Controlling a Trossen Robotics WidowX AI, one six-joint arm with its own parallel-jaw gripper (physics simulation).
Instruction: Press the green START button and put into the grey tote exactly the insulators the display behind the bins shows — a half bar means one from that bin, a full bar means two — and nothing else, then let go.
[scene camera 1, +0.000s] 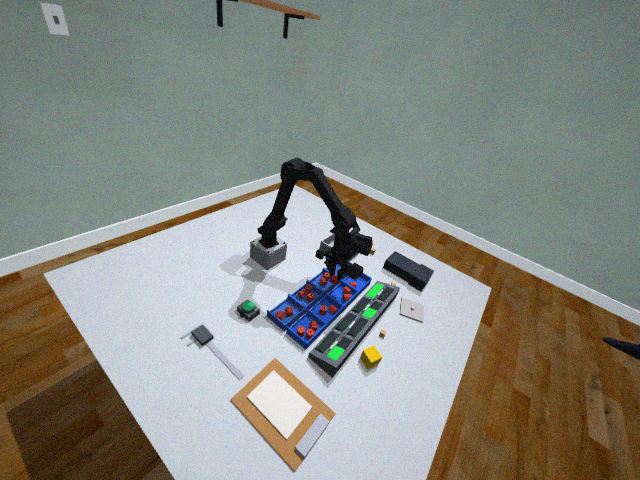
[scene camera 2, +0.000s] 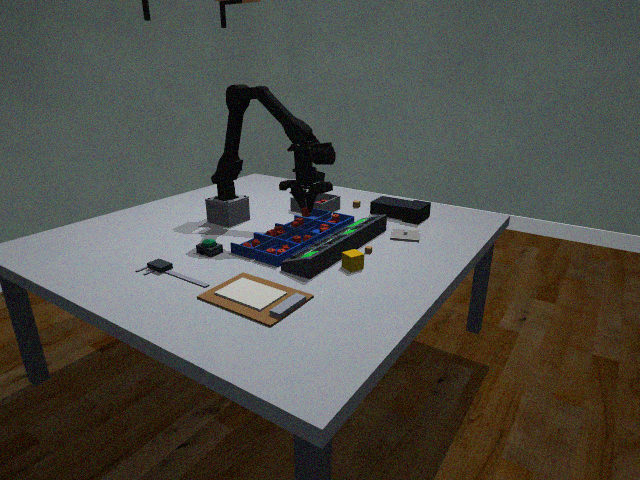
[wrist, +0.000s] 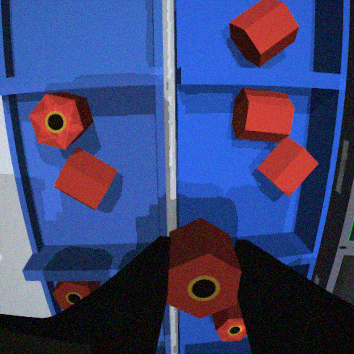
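Note:
My gripper (scene camera 1: 339, 273) (scene camera 2: 306, 208) (wrist: 201, 248) is shut on a red insulator (scene camera 2: 305, 212) (wrist: 185, 272), held upright above the far part of the blue bins (scene camera 1: 306, 343) (scene camera 2: 257, 255) (wrist: 75, 30). Other red insulators lie in the bins, some upright, some on their sides. The grey tote (scene camera 1: 325, 242) (scene camera 2: 331, 205) stands behind the gripper, partly hidden, with red pieces showing inside. The green START button (scene camera 1: 248, 306) (scene camera 2: 209, 241) is left of the bins. The display (scene camera 1: 330, 369) (scene camera 2: 297, 267) shows a larger green bar at its far end and two smaller ones.
A black box (scene camera 1: 408, 269) (scene camera 2: 400, 208) stands at the right. A yellow cube (scene camera 1: 371, 356) (scene camera 2: 353, 260), small wooden cubes and a pale plate (scene camera 1: 411, 310) (scene camera 2: 404, 236) lie beyond the display. A clipboard (scene camera 1: 258, 391) (scene camera 2: 211, 296) and a caliper (scene camera 1: 224, 359) (scene camera 2: 187, 279) lie nearer the cameras.

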